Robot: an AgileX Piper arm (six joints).
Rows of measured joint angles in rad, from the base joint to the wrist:
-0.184, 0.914, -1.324, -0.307, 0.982, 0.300
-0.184, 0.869, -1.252, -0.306, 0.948, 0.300
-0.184, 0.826, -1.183, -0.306, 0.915, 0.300
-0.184, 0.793, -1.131, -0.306, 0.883, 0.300
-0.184, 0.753, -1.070, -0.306, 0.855, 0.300
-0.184, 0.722, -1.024, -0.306, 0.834, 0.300
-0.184, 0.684, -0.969, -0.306, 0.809, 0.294
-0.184, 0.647, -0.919, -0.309, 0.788, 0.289
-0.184, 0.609, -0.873, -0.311, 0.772, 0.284
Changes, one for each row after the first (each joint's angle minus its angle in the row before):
0.000, -0.045, 0.072, 0.001, -0.034, 0.000
0.000, -0.043, 0.069, 0.000, -0.033, 0.000
0.000, -0.033, 0.052, 0.000, -0.032, 0.000
0.000, -0.040, 0.061, 0.000, -0.028, 0.000
0.000, -0.031, 0.046, 0.000, -0.021, 0.000
0.000, -0.038, 0.055, 0.000, -0.025, -0.006
0.000, -0.037, 0.050, -0.003, -0.021, -0.005
0.000, -0.038, 0.046, -0.002, -0.016, -0.005

